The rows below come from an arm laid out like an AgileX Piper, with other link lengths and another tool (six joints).
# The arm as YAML. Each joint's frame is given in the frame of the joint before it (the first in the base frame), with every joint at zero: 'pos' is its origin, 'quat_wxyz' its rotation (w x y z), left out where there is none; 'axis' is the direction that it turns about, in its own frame. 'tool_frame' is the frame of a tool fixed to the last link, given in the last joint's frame.
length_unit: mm
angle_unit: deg
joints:
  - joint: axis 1
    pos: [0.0, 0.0, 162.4]
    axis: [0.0, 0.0, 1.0]
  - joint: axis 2
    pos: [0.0, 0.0, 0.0]
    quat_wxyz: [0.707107, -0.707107, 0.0, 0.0]
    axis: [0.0, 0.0, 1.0]
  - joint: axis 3
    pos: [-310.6, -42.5, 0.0]
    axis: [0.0, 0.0, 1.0]
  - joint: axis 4
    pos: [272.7, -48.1, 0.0]
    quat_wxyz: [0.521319, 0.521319, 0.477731, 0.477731]
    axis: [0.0, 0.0, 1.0]
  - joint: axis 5
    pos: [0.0, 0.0, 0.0]
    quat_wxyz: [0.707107, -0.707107, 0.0, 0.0]
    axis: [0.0, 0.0, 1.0]
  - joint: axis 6
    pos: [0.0, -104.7, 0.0]
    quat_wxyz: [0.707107, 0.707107, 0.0, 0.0]
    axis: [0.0, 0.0, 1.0]
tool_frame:
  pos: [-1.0, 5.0, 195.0]
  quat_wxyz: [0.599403, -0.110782, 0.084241, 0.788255]
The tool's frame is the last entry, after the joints.
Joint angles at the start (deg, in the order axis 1, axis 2, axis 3, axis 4, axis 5, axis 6):
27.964 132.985 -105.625 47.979 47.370 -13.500
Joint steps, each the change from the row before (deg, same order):
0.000 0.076 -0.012 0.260 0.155 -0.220
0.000 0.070 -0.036 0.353 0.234 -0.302
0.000 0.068 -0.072 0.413 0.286 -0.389
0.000 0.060 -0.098 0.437 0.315 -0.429
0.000 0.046 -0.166 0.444 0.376 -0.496
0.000 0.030 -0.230 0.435 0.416 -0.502
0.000 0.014 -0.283 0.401 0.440 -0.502
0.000 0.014 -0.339 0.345 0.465 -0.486
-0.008 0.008 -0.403 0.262 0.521 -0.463
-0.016 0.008 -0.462 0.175 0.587 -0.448
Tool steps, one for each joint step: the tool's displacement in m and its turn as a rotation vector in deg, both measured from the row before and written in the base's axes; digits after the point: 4 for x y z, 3 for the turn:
-0.0009 0.0007 -0.0002 0.144 0.130 0.164
-0.0012 0.0011 0.0003 0.221 0.142 0.242
-0.0014 0.0013 0.0007 0.276 0.110 0.316
-0.0014 0.0015 0.0010 0.309 0.080 0.356
-0.0014 0.0017 0.0017 0.347 0.003 0.444
-0.0013 0.0018 0.0023 0.378 -0.052 0.481
-0.0012 0.0018 0.0027 0.386 -0.116 0.512
-0.0011 0.0018 0.0029 0.370 -0.166 0.541
-0.0010 0.0016 0.0032 0.337 -0.213 0.591
-0.0010 0.0015 0.0033 0.292 -0.252 0.654

